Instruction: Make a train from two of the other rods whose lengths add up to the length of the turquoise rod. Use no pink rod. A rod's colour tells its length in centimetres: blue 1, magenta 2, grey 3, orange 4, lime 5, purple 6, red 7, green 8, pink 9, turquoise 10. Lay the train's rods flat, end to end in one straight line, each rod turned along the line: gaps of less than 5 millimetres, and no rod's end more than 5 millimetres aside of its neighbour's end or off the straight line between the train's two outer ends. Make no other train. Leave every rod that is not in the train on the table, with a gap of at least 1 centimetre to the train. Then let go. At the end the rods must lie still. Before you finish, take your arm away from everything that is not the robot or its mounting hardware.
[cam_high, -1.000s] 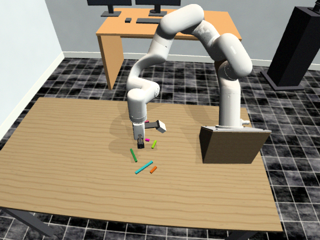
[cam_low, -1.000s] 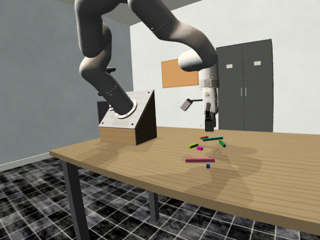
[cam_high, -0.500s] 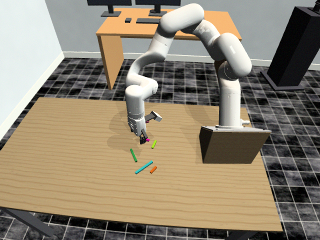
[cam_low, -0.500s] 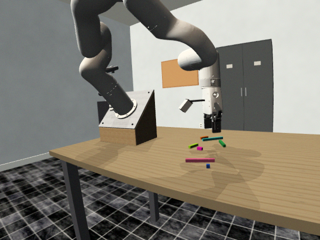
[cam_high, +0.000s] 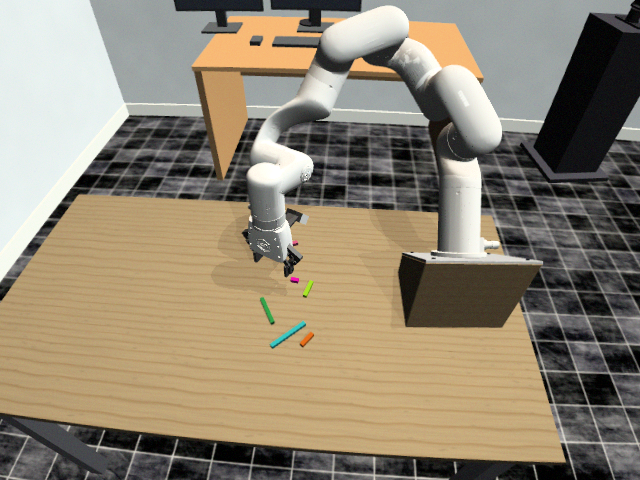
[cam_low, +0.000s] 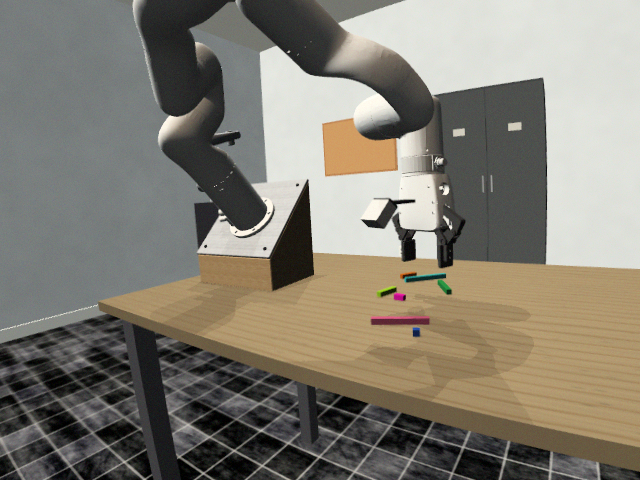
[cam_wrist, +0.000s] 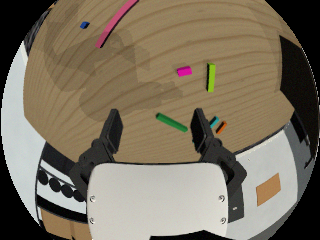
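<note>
Now: the magenta rod 80 mm below my hand and 50 mm behind it. Round my hand: lime rod 80 mm below, 80 mm behind, 30 mm to the left; then pink rod 130 mm to the right, 80 mm below, 20 mm behind; then green rod 90 mm to the left, 80 mm below, 20 mm ahead.
</note>
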